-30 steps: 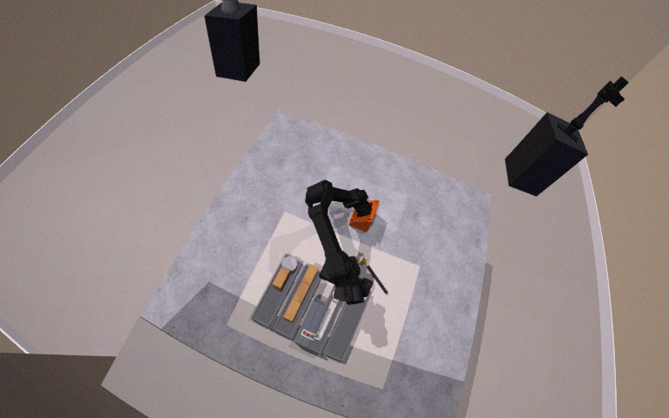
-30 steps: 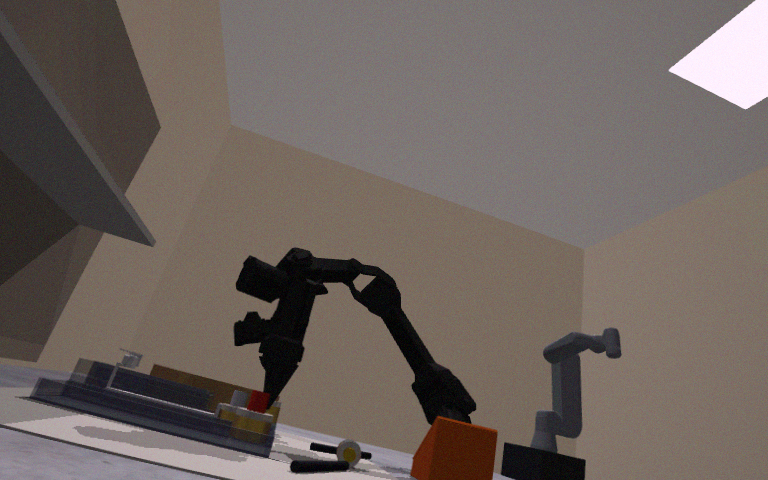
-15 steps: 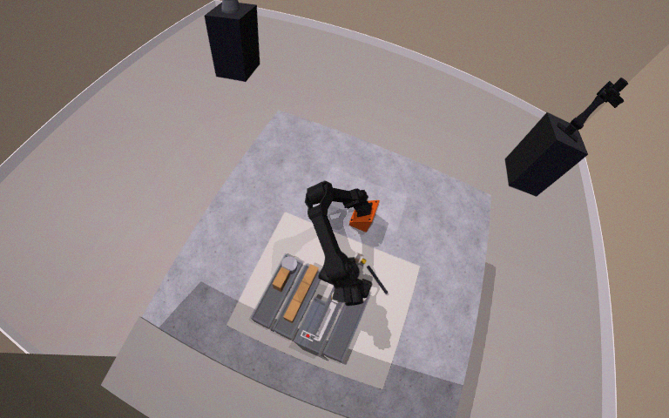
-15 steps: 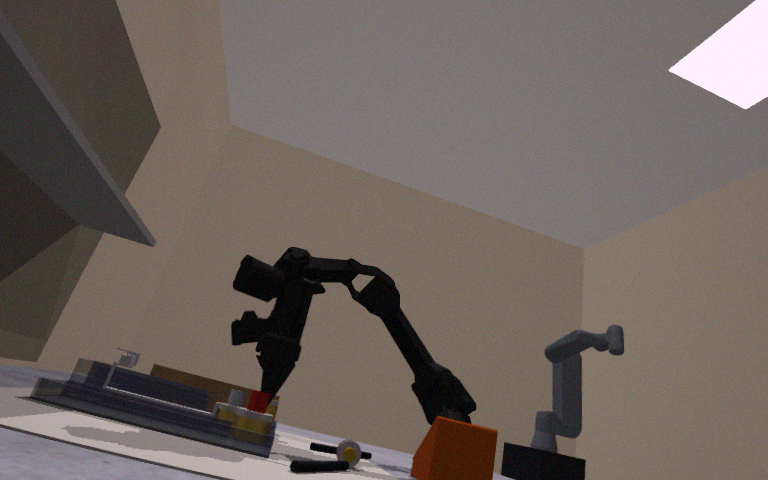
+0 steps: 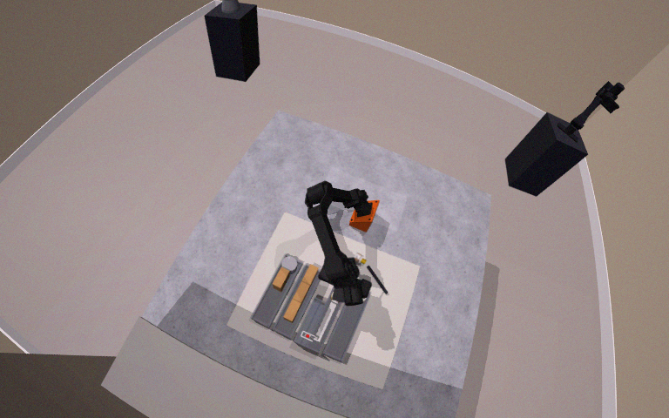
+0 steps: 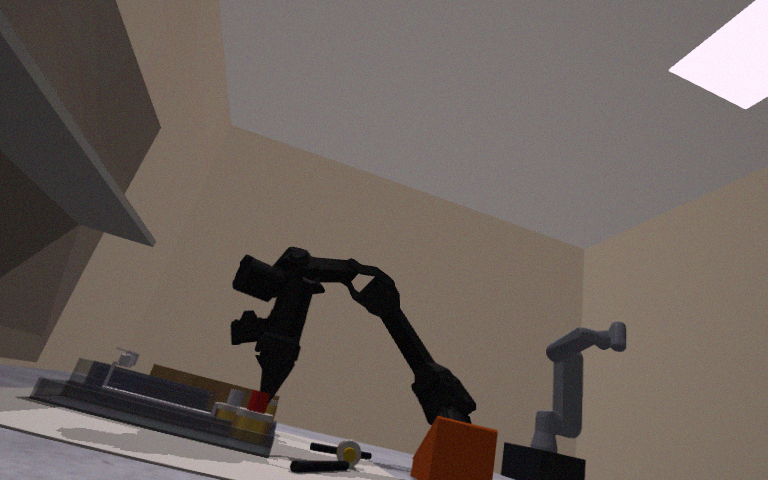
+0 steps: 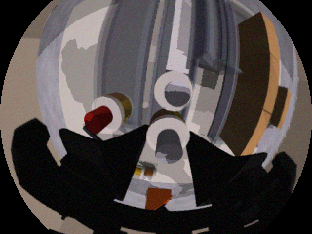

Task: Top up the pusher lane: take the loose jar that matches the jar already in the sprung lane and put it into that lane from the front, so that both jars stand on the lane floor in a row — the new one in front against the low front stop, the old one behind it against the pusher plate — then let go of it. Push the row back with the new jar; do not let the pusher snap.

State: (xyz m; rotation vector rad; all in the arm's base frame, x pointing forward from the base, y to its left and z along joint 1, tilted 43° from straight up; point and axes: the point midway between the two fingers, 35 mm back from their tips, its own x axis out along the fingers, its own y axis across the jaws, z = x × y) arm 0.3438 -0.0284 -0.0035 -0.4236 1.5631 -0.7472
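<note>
The lane rack lies 140 mm ahead of my gripper tip, 50 mm to the right of it and 30 mm below it.
</note>
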